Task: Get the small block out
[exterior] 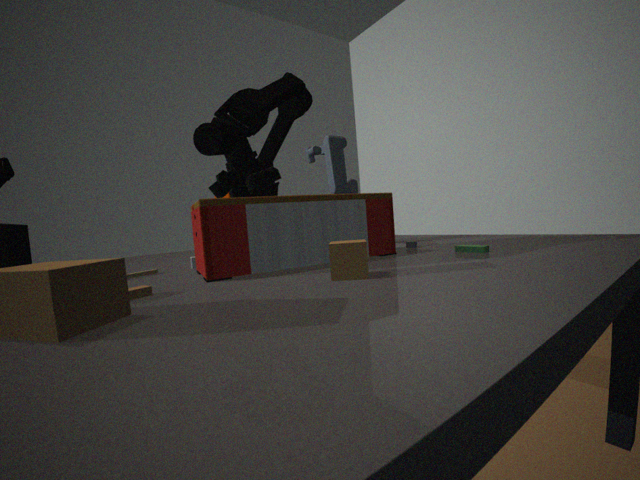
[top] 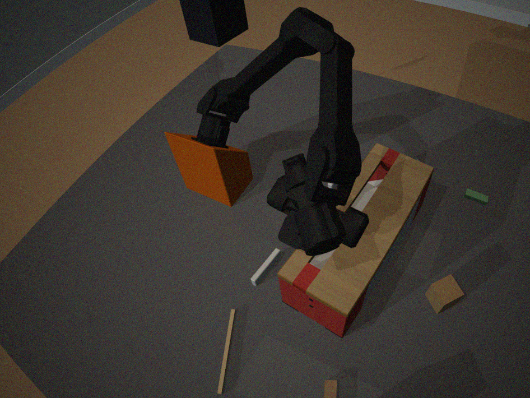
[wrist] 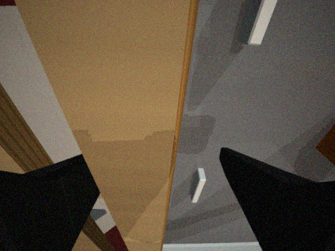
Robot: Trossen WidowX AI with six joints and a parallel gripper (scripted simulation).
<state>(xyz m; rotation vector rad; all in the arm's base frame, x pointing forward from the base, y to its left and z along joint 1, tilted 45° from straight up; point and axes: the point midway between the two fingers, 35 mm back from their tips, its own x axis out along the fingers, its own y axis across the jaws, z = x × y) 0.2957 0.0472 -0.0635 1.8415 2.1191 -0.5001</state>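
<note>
The clear-fronted box is 3 cm ahead of my gripper tip, 4 cm to the left of it and 3 cm below it. Also, from my gripper tip: tan cube (28 cm ahead, 3 cm to the left, 6 cm below); green block (25 cm ahead, 33 cm to the left, 8 cm below); thin wooden stick (2 cm behind, 30 cm to the right, 8 cm below).
</note>
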